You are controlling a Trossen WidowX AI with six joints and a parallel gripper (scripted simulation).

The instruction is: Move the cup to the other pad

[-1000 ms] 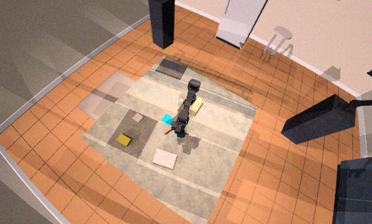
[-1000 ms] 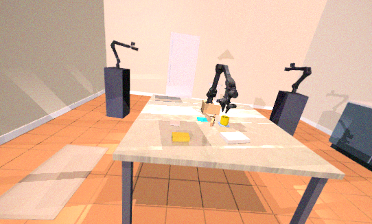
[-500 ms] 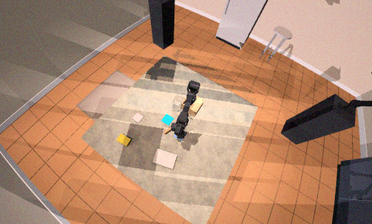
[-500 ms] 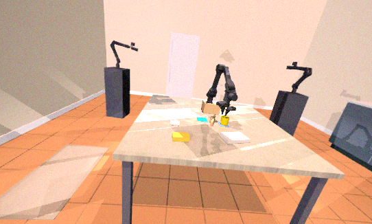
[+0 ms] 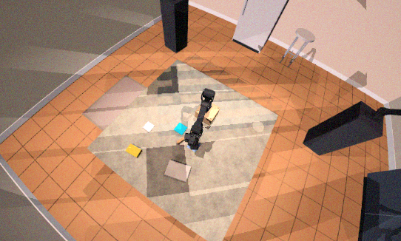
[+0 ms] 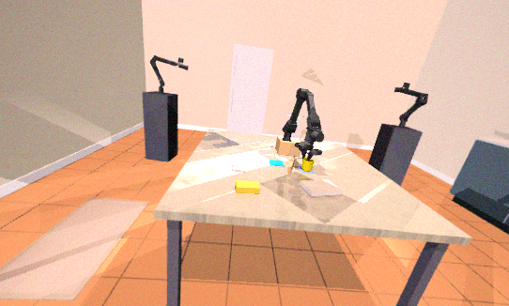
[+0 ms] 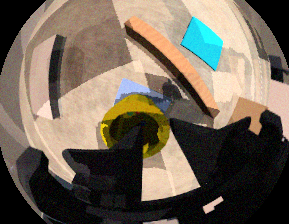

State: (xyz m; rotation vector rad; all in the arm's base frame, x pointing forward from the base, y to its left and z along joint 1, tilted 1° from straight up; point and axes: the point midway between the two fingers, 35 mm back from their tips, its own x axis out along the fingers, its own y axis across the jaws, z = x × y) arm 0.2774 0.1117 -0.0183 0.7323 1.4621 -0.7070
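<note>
Now: gripper tip 1 cm short of the yellow cup, 1 cm to the right of it and 2 cm above it. The rest, counted from my gripper tip: cyan pad: 2 cm behind, 18 cm to the right, 6 cm below; brown wooden stick: 8 cm to the right, 5 cm below; light blue pad: 2 cm ahead, 1 cm to the left, 6 cm below.
</note>
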